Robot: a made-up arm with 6 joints.
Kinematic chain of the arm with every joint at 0, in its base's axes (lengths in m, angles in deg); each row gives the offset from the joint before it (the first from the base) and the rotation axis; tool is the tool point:
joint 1: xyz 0 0 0.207 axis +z
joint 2: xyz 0 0.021 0 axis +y
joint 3: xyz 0 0 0.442 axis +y
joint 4: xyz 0 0 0.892 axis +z
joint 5: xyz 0 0 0 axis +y
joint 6: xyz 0 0 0.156 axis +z
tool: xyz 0 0 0
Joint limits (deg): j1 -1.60..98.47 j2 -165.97..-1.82 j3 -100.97..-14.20 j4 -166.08..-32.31 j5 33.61..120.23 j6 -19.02..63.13
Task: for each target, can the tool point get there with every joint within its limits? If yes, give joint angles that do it. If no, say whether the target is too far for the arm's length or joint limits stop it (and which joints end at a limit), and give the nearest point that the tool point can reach.
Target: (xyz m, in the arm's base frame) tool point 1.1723 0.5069 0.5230
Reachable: no: joint limits stop it (at a limit: joint 2, joint 3, joint 4) | nearest point 0.7957 0.3441 -0.1416 | short by 0.781 m
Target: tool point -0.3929 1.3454 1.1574
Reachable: no: too far | nearest point -0.5360 0.0035 1.2864 | short by 1.356 m
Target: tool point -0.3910 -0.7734 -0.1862
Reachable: yes | joints 58.08 -44.10 -90.15 -141.04 89.34 30.43
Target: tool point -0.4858 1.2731 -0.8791
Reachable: no: too far | nearest point -0.1218 0.8164 -0.6481 | short by 0.628 m
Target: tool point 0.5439 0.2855 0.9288
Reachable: no: joint limits stop it (at a limit: joint 1, joint 2, joint 3, joint 5) | nearest point 0.1266 -0.1662 1.4466 | short by 0.804 m
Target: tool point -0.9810 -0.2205 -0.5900
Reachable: yes | joints 9.66 -106.15 -24.31 -151.66 95.02 10.45
